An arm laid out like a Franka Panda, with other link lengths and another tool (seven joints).
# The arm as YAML. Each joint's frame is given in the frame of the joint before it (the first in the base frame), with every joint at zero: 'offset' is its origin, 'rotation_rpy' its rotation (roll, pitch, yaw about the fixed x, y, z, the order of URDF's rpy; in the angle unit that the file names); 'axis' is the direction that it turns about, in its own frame. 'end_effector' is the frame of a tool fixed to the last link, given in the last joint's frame.
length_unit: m
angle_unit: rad
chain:
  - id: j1
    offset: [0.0, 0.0, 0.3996]
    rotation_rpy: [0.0, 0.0, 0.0]
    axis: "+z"
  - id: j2
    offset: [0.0, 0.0, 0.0]
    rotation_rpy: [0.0, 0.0, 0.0]
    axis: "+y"
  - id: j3
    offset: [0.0, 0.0, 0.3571]
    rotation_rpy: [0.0, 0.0, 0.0]
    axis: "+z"
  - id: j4
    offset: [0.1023, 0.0, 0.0]
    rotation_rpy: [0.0, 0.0, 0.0]
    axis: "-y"
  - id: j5
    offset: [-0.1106, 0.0, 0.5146]
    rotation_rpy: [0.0, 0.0, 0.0]
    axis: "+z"
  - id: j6
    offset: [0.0, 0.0, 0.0]
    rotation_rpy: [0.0, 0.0, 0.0]
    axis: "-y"
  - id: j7
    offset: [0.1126, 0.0, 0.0]
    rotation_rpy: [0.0, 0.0, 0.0]
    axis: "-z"
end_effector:
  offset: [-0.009, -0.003, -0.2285]
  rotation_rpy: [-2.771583, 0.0, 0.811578]
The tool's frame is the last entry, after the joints.
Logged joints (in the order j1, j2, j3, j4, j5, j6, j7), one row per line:
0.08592 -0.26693 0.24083 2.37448 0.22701 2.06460 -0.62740
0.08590 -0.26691 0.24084 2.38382 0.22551 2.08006 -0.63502
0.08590 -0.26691 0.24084 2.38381 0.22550 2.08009 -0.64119
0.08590 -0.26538 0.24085 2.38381 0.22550 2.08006 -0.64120
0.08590 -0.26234 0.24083 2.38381 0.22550 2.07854 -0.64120
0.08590 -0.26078 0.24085 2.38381 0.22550 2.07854 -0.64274
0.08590 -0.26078 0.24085 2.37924 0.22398 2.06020 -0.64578
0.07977 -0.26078 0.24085 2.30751 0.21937 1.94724 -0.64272
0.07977 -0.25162 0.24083 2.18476 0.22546 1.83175 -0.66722
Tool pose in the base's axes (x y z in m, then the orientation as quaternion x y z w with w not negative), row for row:
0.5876 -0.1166 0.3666 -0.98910 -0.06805 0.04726 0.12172
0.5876 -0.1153 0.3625 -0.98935 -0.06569 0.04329 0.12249
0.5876 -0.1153 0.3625 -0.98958 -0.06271 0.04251 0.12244
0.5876 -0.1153 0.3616 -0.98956 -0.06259 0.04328 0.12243
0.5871 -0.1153 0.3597 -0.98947 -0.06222 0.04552 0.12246
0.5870 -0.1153 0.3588 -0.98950 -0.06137 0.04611 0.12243
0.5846 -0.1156 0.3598 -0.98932 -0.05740 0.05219 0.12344
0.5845 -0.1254 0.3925 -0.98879 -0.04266 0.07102 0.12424
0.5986 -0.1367 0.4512 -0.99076 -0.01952 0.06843 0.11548
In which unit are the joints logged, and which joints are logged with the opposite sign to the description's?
The joints are logged in radians. Opposite sign: j3, j4, j5, j7.
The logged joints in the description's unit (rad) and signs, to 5 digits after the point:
0.08592 -0.26693 -0.24083 -2.37448 -0.22701 2.06460 0.62740
0.08590 -0.26691 -0.24084 -2.38382 -0.22551 2.08006 0.63502
0.08590 -0.26691 -0.24084 -2.38381 -0.22550 2.08009 0.64119
0.08590 -0.26538 -0.24085 -2.38381 -0.22550 2.08006 0.64120
0.08590 -0.26234 -0.24083 -2.38381 -0.22550 2.07854 0.64120
0.08590 -0.26078 -0.24085 -2.38381 -0.22550 2.07854 0.64274
0.08590 -0.26078 -0.24085 -2.37924 -0.22398 2.06020 0.64578
0.07977 -0.26078 -0.24085 -2.30751 -0.21937 1.94724 0.64272
0.07977 -0.25162 -0.24083 -2.18476 -0.22546 1.83175 0.66722

